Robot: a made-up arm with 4 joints.
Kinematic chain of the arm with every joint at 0, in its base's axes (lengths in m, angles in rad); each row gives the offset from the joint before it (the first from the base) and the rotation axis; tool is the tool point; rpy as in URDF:
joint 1: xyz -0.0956 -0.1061 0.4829 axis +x
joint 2: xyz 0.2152 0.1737 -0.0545 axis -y
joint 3: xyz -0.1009 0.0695 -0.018 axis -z
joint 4: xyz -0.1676 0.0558 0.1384 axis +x
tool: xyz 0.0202 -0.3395 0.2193 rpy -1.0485 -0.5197 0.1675
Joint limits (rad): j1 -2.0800..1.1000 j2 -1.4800..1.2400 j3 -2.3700..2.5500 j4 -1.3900..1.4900
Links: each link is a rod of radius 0.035 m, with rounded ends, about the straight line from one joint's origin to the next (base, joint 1, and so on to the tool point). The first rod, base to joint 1, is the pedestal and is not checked.
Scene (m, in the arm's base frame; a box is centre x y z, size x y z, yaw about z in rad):
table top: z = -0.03
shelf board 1: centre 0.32 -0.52 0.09 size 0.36 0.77 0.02 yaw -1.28
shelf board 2: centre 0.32 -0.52 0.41 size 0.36 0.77 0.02 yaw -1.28
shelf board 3: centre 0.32 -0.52 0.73 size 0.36 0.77 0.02 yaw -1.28
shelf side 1: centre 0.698 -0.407 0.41 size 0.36 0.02 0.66 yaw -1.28
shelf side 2: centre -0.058 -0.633 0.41 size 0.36 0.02 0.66 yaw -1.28
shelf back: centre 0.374 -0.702 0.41 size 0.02 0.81 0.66 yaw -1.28
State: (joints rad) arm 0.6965 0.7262 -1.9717 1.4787
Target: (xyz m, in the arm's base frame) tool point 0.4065 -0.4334 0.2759
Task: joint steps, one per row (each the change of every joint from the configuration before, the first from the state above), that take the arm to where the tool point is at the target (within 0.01 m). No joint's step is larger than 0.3 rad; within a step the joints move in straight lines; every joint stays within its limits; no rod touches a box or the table.
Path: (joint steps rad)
1: -0.2777 -0.1748 -0.0266 -0.1045
2: -0.2776 -0.1748 -0.0265 -0.1045
3: -0.2776 -0.1748 -0.0266 -0.1045
4: -0.2777 -0.1747 -0.0265 -0.1044
5: -0.2777 -0.1748 -0.0266 -0.1045
6: -0.2776 -0.1748 -0.0266 -0.1045
7: -0.2777 -0.1748 -0.0265 -0.1045
8: -0.2776 -0.1748 -0.0266 -0.1045
9: -0.2777 -0.1748 -0.0265 -0.1045
10: -0.2776 -0.1748 -0.0266 -0.1045

